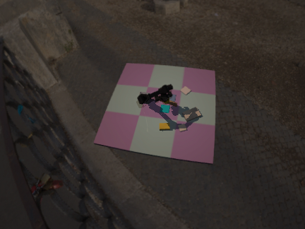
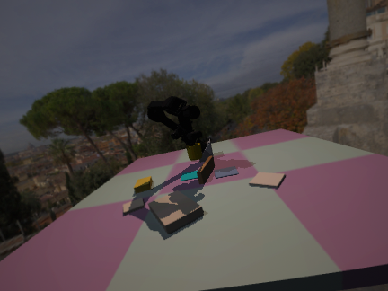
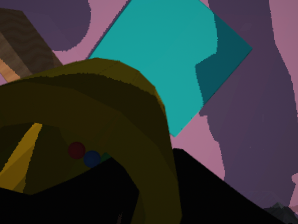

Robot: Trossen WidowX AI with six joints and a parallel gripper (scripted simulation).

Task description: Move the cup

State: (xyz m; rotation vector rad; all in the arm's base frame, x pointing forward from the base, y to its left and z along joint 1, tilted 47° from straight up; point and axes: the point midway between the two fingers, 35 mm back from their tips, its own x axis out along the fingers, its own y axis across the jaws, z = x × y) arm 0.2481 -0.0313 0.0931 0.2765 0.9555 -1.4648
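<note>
My gripper tip is 12 cm above the teal pad, 3 cm to the left of it and 1 cm short of it. Also, from my gripper tip: blue-grey pad (13 cm to the left, 12 cm below, 8 cm ahead); then brown plank (10 cm below, 5 cm to the left, 4 cm ahead); then yellow cup (2 cm ahead, 1 cm to the left).
</note>
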